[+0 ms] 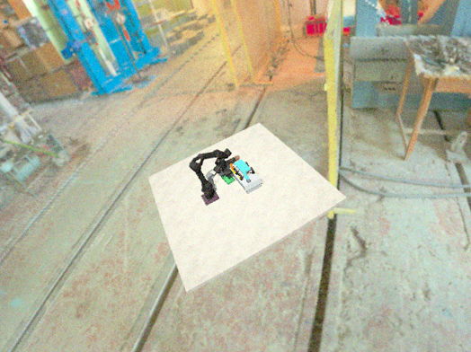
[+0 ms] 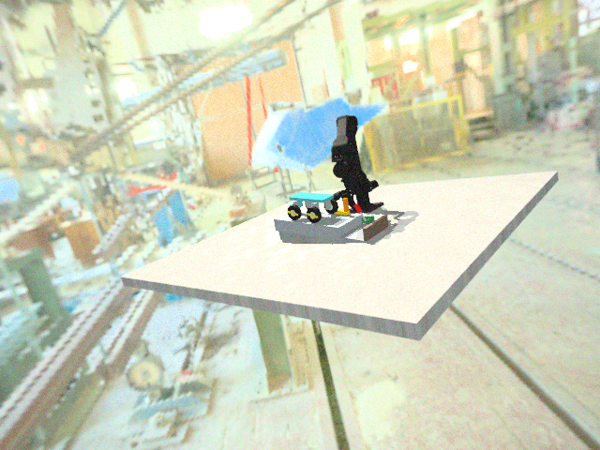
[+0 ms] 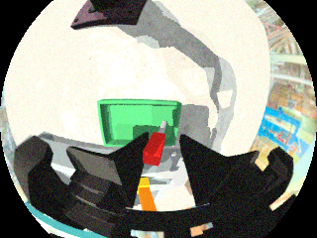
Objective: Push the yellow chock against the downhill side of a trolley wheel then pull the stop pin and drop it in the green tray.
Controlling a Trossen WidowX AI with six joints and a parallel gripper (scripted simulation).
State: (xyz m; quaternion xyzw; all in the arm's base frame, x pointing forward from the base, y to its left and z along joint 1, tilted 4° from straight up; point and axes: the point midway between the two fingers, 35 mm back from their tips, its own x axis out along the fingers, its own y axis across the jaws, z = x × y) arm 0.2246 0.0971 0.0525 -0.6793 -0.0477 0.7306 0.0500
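Right now my gripper tip is 7 cm short of the yellow chock, 5 cm to the left of it and 3 cm below it. Round my gripper tip: brown block 14 cm ahead, 12 cm to the left, 2 cm below; then grey ramp 14 cm to the right, 11 cm ahead; then red-headed stop pin right at my gripper tip.
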